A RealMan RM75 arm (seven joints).
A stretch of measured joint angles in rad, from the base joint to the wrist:
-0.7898 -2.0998 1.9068 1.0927 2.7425 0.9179 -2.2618
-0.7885 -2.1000 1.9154 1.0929 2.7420 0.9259 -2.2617
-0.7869 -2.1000 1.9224 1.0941 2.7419 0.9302 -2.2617
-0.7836 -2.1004 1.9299 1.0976 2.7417 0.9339 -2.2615
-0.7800 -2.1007 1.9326 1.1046 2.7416 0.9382 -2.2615
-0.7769 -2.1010 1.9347 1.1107 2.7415 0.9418 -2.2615
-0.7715 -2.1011 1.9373 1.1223 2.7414 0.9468 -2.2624
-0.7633 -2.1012 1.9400 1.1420 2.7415 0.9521 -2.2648
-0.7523 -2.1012 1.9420 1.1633 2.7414 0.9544 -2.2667
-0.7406 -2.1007 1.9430 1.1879 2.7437 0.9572 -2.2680
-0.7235 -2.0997 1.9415 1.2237 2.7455 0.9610 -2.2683
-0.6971 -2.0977 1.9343 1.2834 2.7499 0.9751 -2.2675
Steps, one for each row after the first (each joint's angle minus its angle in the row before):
0.0013 -0.0002 0.0086 0.0002 -0.0005 0.0080 0.0001
0.0016 0.0000 0.0070 0.0012 -0.0001 0.0043 0.0000
0.0033 -0.0004 0.0075 0.0035 -0.0002 0.0037 0.0002
0.0036 -0.0003 0.0027 0.0070 -0.0001 0.0043 0.0000
0.0031 -0.0003 0.0021 0.0061 -0.0001 0.0036 0.0000
0.0054 -0.0001 0.0026 0.0116 -0.0001 0.0050 -0.0009
0.0082 -0.0001 0.0027 0.0197 0.0001 0.0053 -0.0024
0.0110 0.0000 0.0020 0.0213 -0.0001 0.0023 -0.0019
0.0117 0.0005 0.0010 0.0246 0.0023 0.0028 -0.0013
0.0171 0.0010 -0.0015 0.0358 0.0018 0.0038 -0.0003
0.0264 0.0020 -0.0072 0.0597 0.0044 0.0141 0.0008

